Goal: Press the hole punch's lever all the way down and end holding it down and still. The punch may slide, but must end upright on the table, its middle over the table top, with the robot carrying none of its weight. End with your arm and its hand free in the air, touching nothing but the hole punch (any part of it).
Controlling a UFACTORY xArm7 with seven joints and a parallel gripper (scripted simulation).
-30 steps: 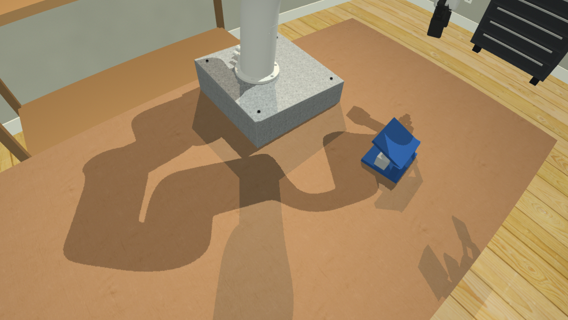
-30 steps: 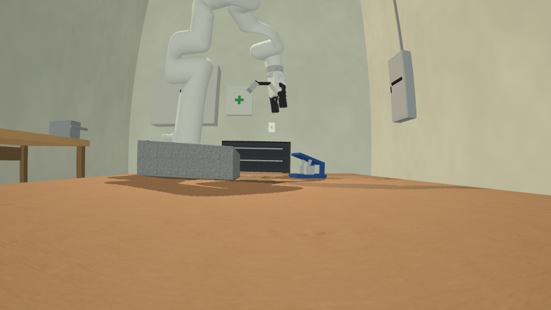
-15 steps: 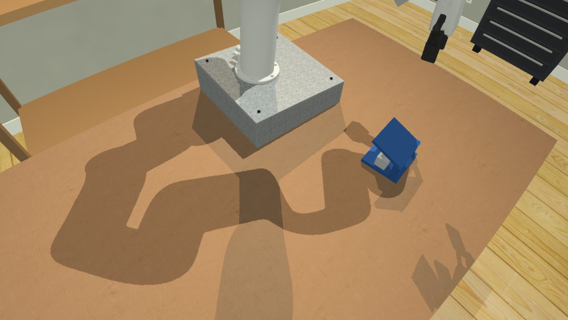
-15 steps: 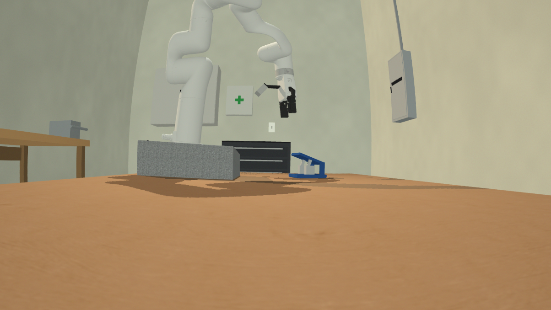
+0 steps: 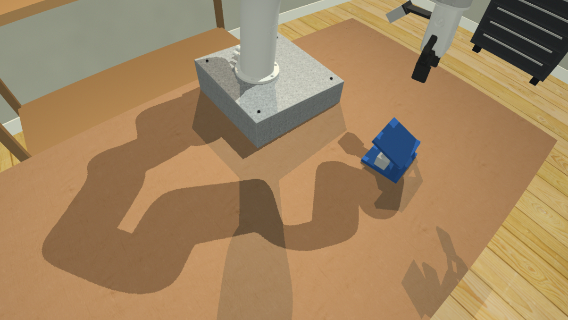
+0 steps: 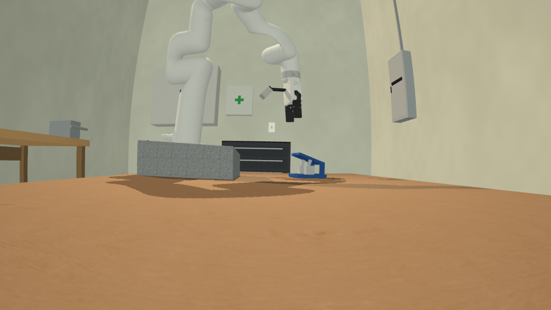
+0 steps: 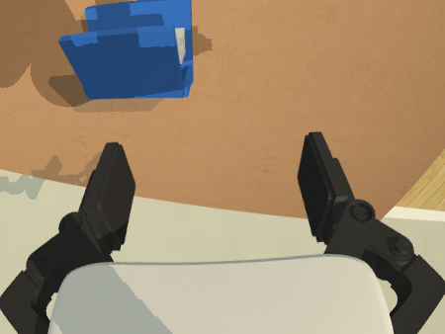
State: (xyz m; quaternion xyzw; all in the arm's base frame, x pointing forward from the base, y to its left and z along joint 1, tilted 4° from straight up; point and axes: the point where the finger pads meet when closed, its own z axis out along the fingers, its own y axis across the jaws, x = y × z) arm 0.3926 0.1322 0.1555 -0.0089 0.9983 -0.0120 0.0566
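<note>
Right now the hole punch lever is 16 cm below my hand, 10 cm to the right of it and 2 cm ahead of it. The rest, counted from my hand: hole punch: 18 cm below, 10 cm to the right, 3 cm ahead.
</note>
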